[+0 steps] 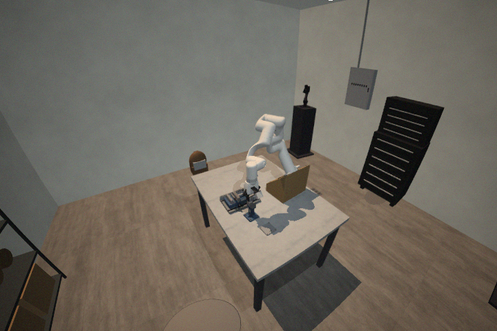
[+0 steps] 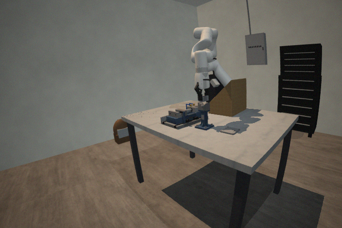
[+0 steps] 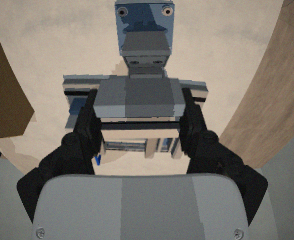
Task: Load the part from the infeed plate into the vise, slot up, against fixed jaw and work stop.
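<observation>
My gripper is now 19 cm to the left of the moving jaw, 12 cm above it and 5 cm short of it. Also, from my hand: air cylinder rod 19 cm to the right, 12 cm below; then work stop 14 cm to the right, 10 cm below, 8 cm ahead; then part right at my hand.
</observation>
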